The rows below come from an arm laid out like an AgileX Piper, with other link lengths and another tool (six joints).
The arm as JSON. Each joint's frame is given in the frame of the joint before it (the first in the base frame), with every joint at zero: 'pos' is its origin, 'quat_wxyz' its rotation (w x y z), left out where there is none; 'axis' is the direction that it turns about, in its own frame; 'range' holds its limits. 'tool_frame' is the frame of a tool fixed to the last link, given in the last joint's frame.
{
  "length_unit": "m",
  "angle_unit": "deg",
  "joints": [
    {
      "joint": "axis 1",
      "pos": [
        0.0,
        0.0,
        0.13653
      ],
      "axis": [
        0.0,
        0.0,
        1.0
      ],
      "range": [
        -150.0,
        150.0
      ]
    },
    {
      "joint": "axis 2",
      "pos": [
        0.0,
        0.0,
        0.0
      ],
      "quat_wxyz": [
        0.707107,
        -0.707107,
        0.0,
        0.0
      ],
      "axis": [
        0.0,
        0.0,
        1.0
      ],
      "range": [
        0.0,
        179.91
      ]
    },
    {
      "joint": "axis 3",
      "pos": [
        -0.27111,
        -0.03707,
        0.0
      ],
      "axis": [
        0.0,
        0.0,
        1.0
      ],
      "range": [
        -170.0,
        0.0
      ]
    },
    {
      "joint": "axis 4",
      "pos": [
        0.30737,
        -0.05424,
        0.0
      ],
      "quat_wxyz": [
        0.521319,
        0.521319,
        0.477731,
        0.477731
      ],
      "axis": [
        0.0,
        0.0,
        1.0
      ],
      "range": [
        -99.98,
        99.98
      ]
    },
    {
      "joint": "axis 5",
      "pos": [
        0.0,
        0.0,
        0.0
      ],
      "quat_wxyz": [
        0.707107,
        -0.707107,
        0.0,
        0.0
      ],
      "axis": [
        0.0,
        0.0,
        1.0
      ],
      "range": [
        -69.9,
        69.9
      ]
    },
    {
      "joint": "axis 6",
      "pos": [
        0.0,
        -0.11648,
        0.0
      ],
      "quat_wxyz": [
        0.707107,
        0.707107,
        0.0,
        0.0
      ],
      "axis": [
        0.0,
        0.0,
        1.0
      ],
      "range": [
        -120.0,
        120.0
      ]
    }
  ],
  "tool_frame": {
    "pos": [
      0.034,
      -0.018,
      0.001
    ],
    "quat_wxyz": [
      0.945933,
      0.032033,
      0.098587,
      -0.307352
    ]
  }
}
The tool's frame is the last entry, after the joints.
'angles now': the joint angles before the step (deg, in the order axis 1, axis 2, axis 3, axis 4, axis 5, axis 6). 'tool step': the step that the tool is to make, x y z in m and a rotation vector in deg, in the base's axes. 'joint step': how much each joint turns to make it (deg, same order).
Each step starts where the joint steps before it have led.
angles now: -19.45 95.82 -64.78 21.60 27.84 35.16
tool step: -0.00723 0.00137 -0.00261 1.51 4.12 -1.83
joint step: 0.00 0.00 -0.06 -4.43 3.66 6.07
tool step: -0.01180 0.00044 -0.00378 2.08 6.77 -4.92
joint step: -0.07 0.00 0.01 -6.97 5.83 10.68
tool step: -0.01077 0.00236 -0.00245 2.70 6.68 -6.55
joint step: 0.00 0.07 -0.01 -4.68 6.30 10.28
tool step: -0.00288 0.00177 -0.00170 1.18 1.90 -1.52
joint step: 0.00 0.20 0.07 -0.25 1.80 1.89
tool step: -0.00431 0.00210 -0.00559 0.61 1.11 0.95
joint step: 0.00 0.12 0.95 0.65 0.27 -1.29
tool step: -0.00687 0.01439 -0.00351 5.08 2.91 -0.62
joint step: 0.56 -0.01 1.18 4.22 3.32 -0.41
